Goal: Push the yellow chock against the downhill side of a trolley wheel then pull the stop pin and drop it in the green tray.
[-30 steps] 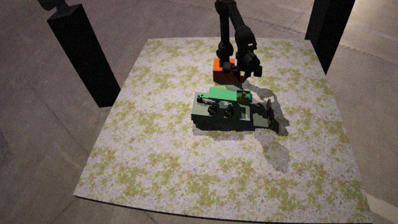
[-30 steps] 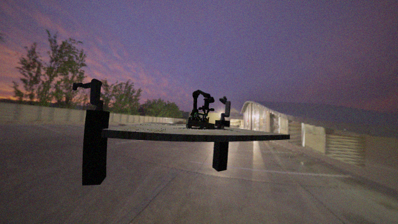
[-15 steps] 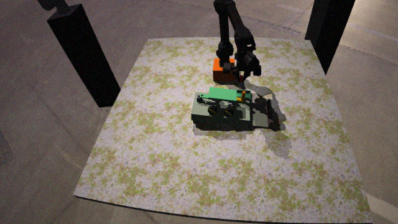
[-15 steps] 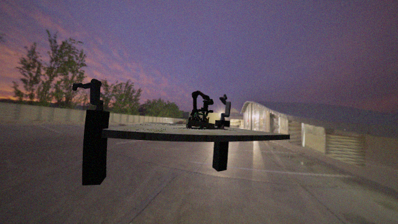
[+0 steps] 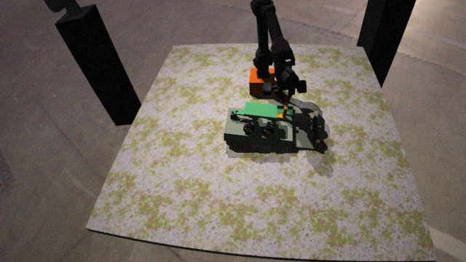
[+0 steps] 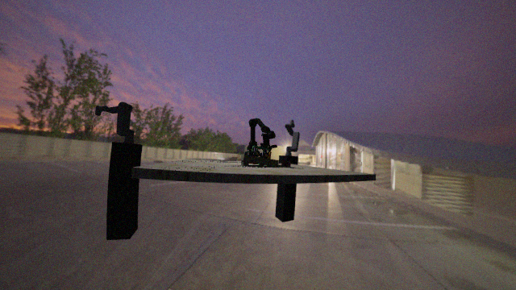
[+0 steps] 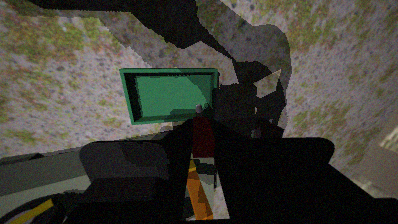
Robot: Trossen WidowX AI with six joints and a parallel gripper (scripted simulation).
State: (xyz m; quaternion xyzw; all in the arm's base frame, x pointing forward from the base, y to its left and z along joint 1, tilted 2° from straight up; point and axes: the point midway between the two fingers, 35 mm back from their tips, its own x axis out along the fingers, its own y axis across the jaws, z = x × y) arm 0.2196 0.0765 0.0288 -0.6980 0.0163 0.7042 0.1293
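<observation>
Right now my gripper tip is 90 mm above the green tray, 20 mm to the left of it and 10 mm past it. Round my gripper tip: yellow chock (70 mm ahead, 40 mm to the right); red-headed stop pin (right at my gripper tip); green trolley (130 mm to the right, 100 mm ahead, 30 mm above).
</observation>
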